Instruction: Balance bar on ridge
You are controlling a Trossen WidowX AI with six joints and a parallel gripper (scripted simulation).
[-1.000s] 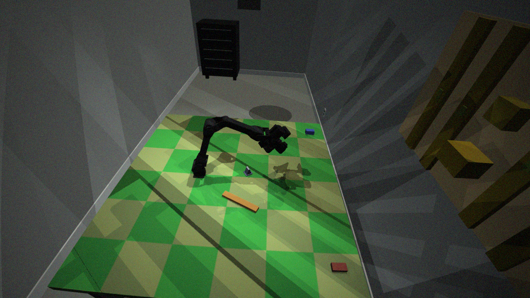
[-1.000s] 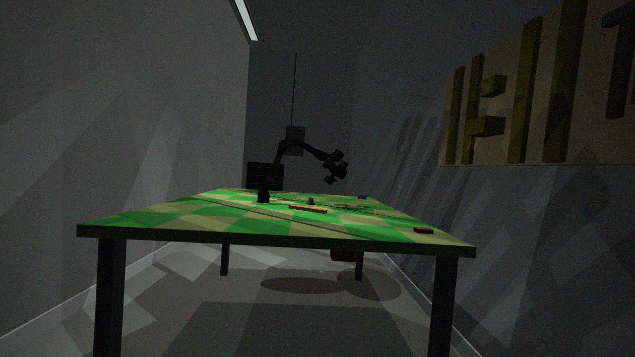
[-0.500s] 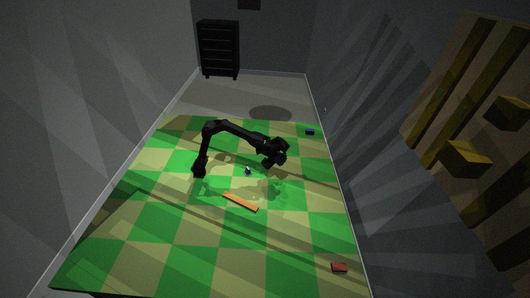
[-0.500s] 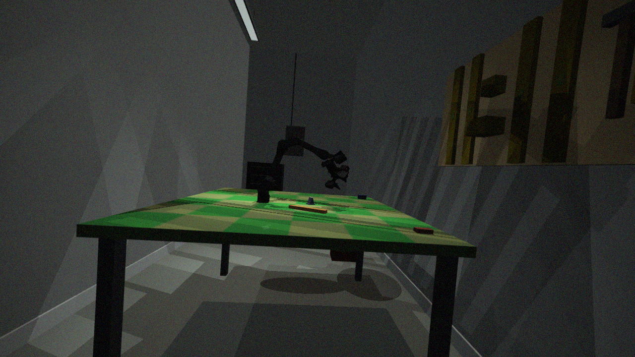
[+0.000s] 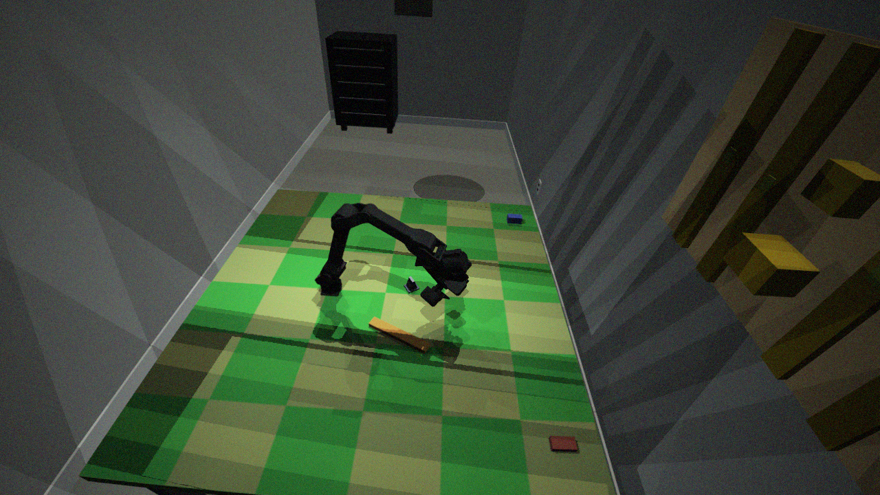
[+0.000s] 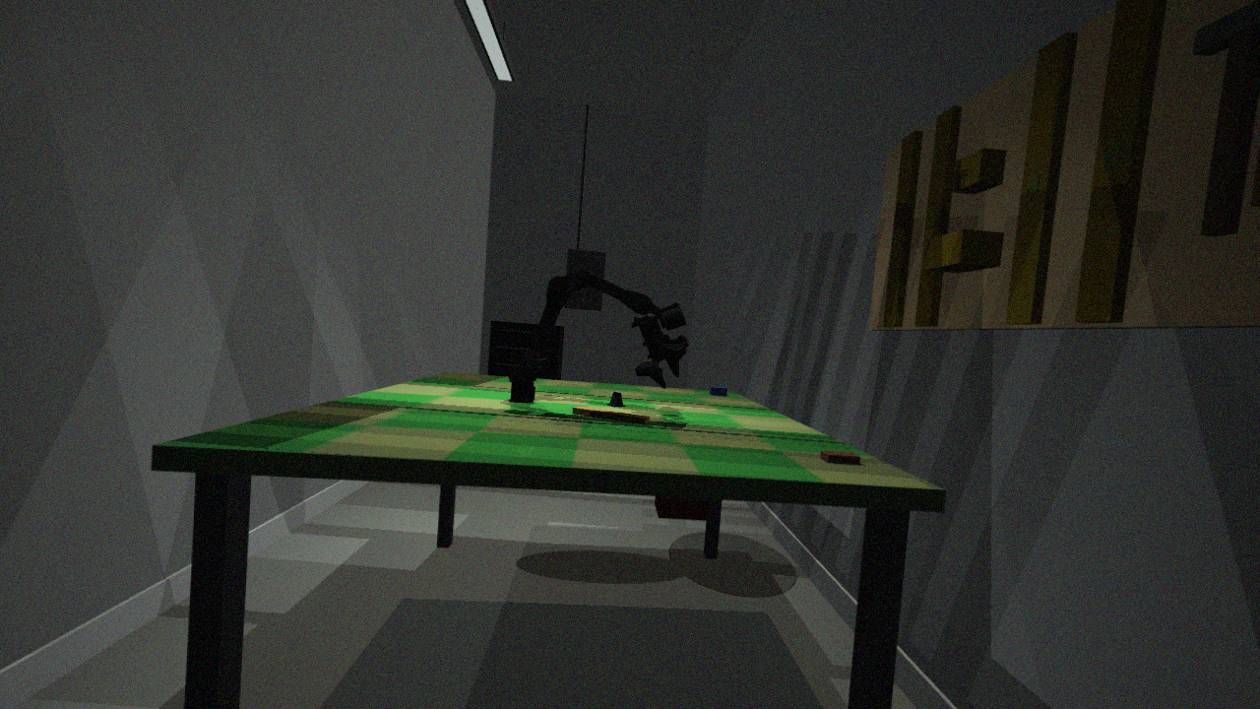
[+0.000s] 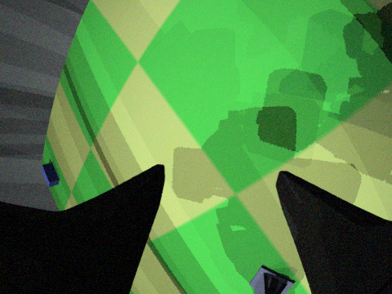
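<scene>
Right now the orange bar is 180 mm behind my gripper tip, 130 mm to the right of it and 90 mm below it. The rest, counted from my gripper tip: flat red block: 290 mm ahead, 440 mm to the right, 90 mm below; then small blue block: 290 mm ahead, 560 mm to the left, 80 mm below.
</scene>
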